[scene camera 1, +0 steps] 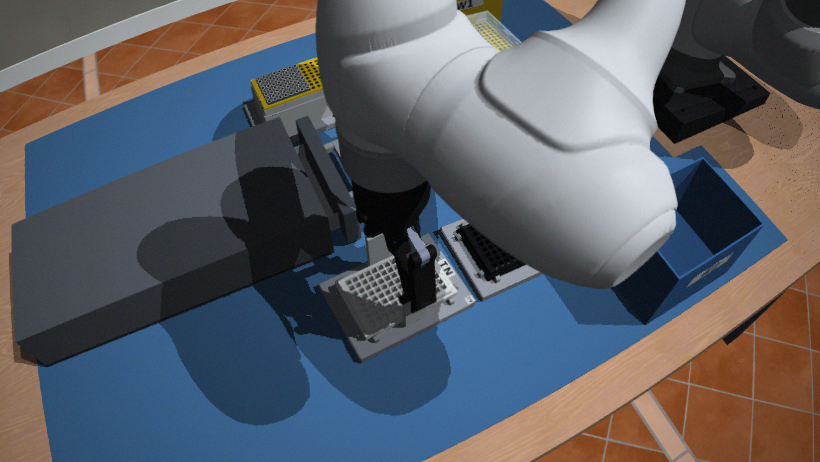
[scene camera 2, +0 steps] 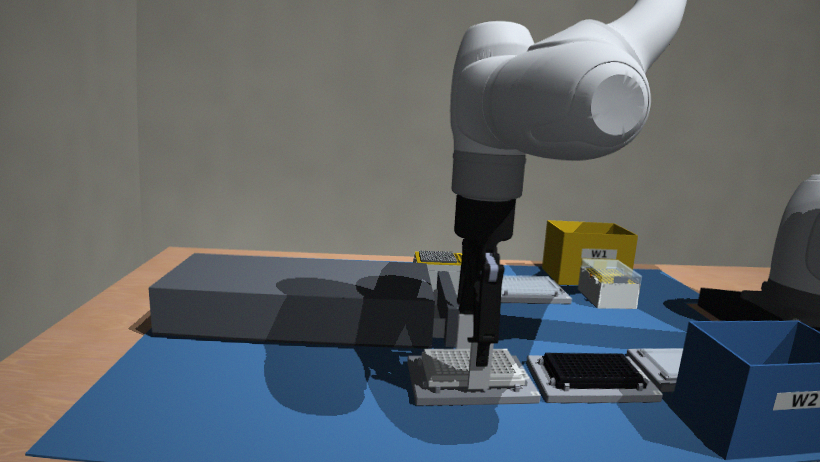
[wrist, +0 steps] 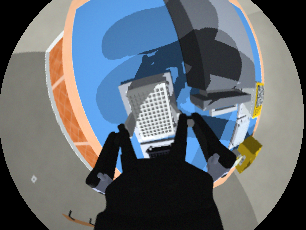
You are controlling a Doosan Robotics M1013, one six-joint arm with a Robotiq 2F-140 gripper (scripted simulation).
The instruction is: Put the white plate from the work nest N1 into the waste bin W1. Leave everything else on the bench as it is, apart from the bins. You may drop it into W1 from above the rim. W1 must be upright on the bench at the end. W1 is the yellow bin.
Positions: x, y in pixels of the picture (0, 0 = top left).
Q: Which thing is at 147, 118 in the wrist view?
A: A white plate.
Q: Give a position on a work nest N1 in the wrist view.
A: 123, 88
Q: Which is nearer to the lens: the long grey box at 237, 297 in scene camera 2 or the yellow bin W1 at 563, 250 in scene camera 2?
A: The long grey box.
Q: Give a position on a black plate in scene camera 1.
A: At 491, 259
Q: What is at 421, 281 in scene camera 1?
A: My gripper.
